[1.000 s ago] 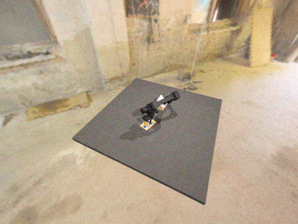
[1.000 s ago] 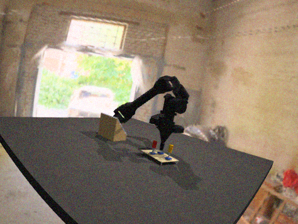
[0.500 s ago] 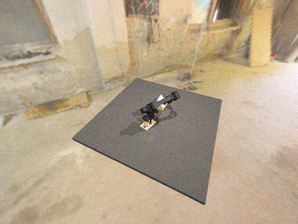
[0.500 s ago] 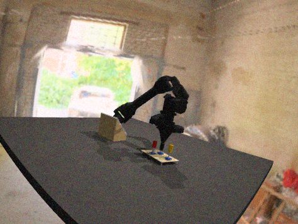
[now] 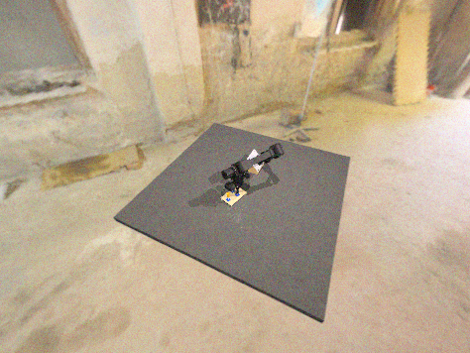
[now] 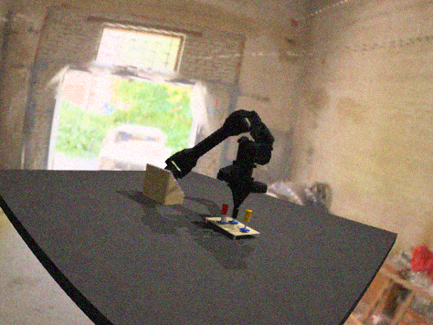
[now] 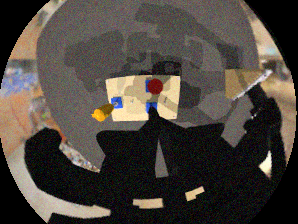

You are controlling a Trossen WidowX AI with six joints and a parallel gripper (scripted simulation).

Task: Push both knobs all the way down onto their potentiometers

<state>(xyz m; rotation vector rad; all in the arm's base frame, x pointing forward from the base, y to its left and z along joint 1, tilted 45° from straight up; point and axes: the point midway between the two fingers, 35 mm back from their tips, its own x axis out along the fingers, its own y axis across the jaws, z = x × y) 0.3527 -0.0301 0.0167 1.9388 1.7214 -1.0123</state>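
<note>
Now: the black knob 10 mm below my gripper tip. Round my gripper tip: yellow knob (70 mm ahead, 30 mm to the right).
</note>
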